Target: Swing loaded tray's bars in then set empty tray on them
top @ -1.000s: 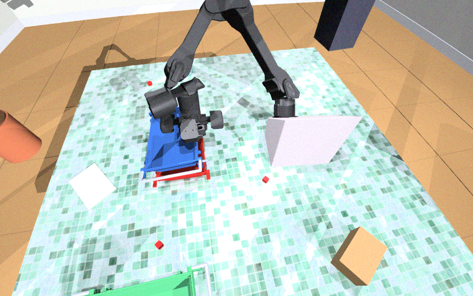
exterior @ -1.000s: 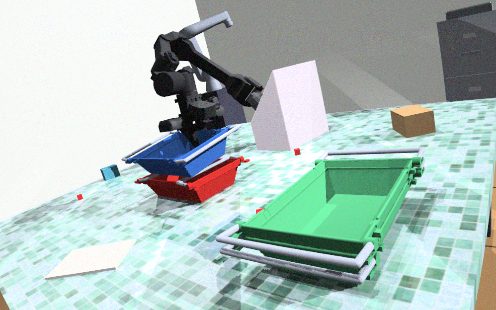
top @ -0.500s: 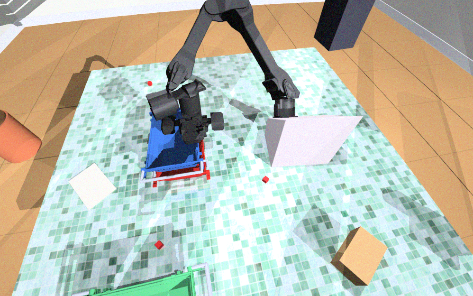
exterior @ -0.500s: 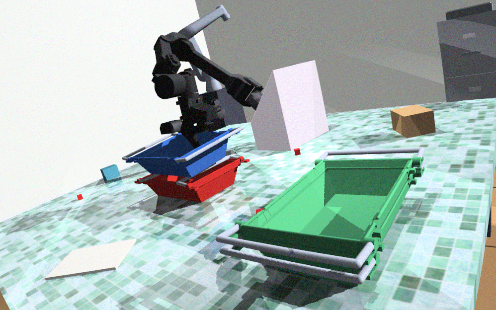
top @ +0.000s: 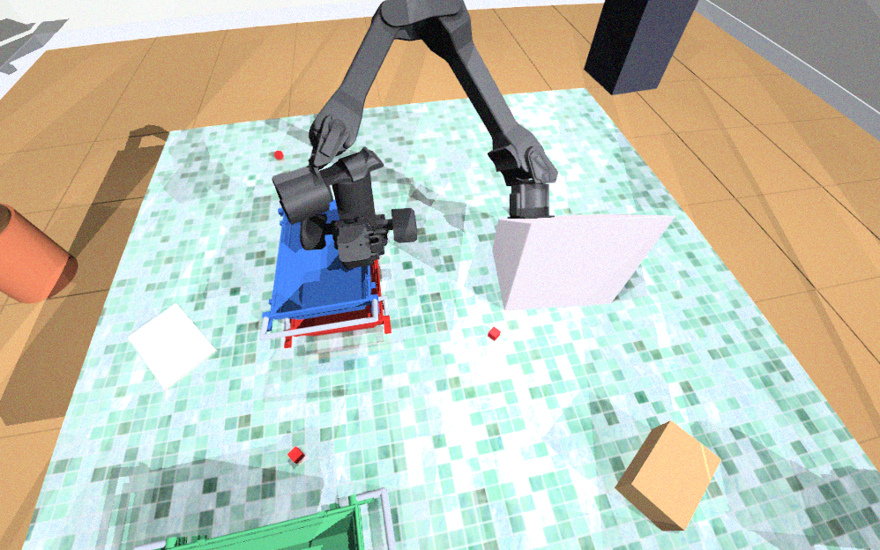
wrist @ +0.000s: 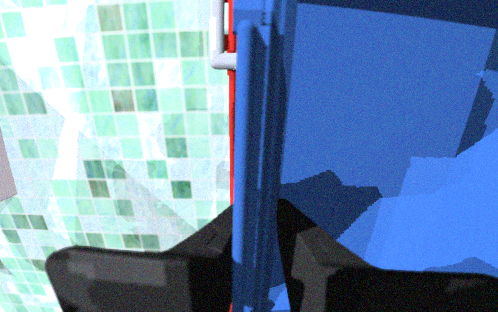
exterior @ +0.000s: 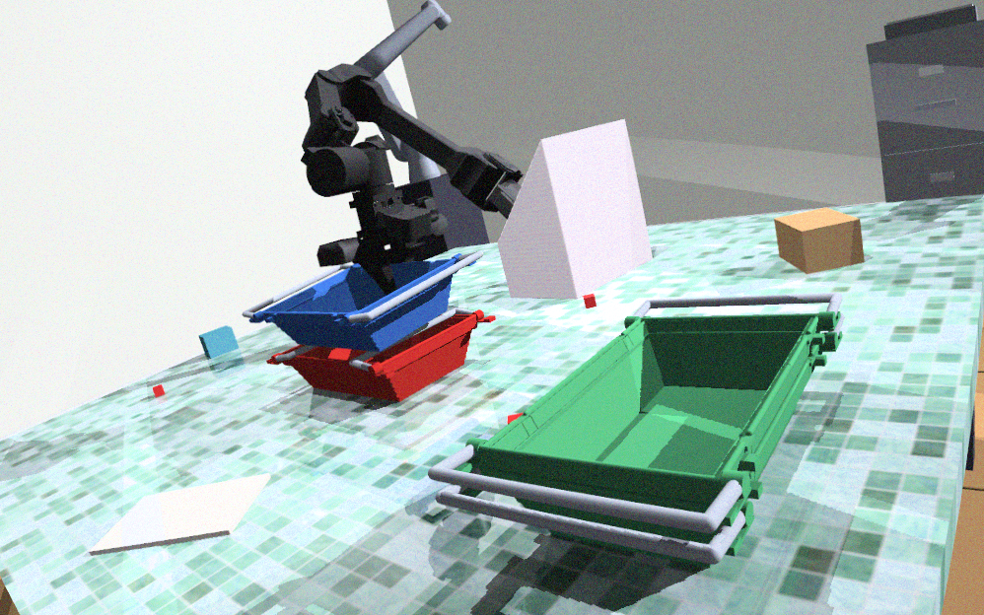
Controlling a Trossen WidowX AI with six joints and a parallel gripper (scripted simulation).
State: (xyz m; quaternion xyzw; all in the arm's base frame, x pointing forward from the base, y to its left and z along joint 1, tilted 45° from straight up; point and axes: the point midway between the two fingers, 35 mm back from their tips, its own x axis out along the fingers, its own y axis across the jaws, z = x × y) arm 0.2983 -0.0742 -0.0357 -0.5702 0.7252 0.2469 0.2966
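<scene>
The blue tray is 7 cm ahead of my gripper tip, 1 cm to the right of it and 3 cm above it. Also, from my gripper tip: tan box (35 cm behind, 48 cm to the left, 6 cm below); flat white plate (39 cm ahead, 2 cm to the left, 9 cm below); cyan cube (4 cm behind, 59 cm to the right, 7 cm below).
</scene>
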